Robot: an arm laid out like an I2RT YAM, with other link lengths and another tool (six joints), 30 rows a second.
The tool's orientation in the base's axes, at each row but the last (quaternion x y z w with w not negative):
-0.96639, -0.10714, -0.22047, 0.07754
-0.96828, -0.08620, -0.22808, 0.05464
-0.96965, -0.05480, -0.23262, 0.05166
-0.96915, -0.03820, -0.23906, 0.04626
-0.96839, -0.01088, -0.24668, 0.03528
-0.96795, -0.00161, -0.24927, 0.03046
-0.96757, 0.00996, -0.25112, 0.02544
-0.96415, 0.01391, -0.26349, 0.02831
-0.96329, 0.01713, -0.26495, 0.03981
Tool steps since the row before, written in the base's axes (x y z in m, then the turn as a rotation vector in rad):
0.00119, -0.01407, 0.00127, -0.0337, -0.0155, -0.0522
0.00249, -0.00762, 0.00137, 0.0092, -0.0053, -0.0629
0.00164, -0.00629, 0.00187, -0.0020, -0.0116, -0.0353
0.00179, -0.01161, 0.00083, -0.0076, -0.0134, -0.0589
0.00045, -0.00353, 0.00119, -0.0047, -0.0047, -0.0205
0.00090, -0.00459, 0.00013, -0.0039, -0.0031, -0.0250
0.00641, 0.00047, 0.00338, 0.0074, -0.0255, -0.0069
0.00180, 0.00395, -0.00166, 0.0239, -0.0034, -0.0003
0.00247, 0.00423, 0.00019, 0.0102, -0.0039, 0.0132
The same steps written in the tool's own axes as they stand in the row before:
-0.00082, 0.01373, -0.00342, -0.0554, 0.0122, 0.0296
0.00173, 0.00785, -0.00125, -0.0210, 0.0111, 0.0592
0.00179, 0.00629, -0.00172, -0.0188, 0.0138, 0.0289
0.00136, 0.01164, -0.00116, -0.0349, 0.0168, 0.0470
0.00095, 0.00346, -0.00109, -0.0140, 0.0058, 0.0154
0.00091, 0.00459, 0.00005, -0.0154, 0.0045, 0.0198
0.00723, -0.00069, 0.00019, 0.0039, 0.0258, 0.0085
0.00054, -0.00386, 0.00253, 0.0206, 0.0031, 0.0123
0.00199, -0.00426, 0.00139, 0.0157, 0.0026, -0.0063

